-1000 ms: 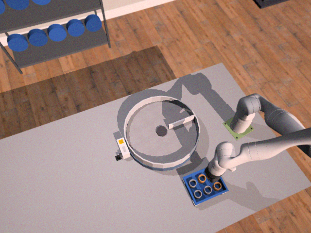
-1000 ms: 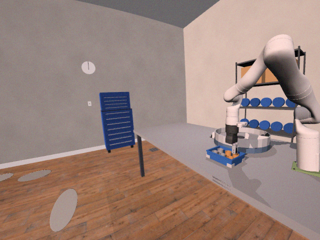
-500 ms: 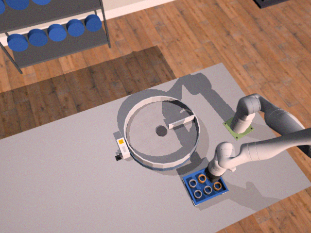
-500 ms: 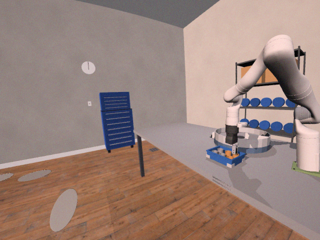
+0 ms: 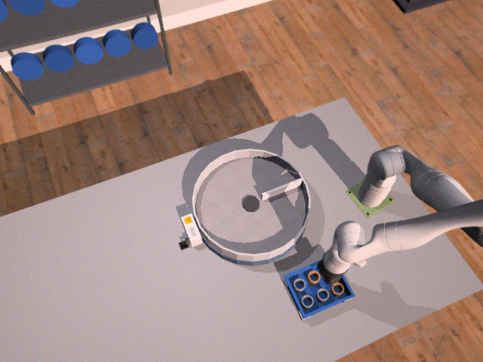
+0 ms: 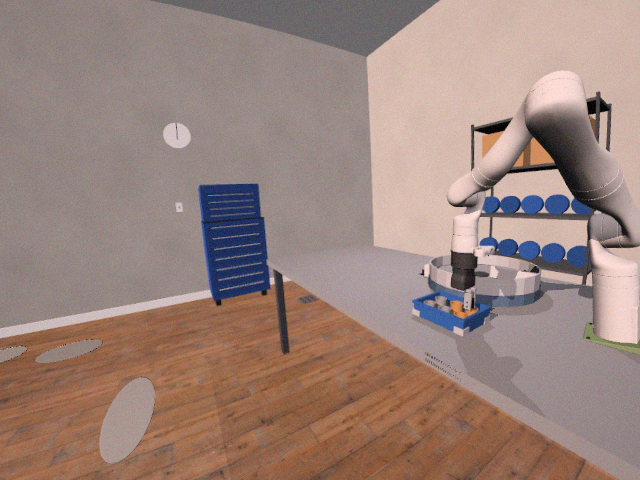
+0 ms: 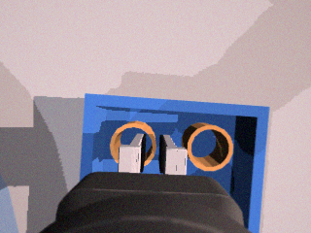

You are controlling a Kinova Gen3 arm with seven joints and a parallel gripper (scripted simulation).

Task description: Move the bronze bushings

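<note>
Now: hand 5 cm short of the blue crate, 4 cm above it and 2 cm to the right of it. The rest, counted from my hand: turntable disc: 34 cm to the right, 15 cm ahead, 1 cm below.
</note>
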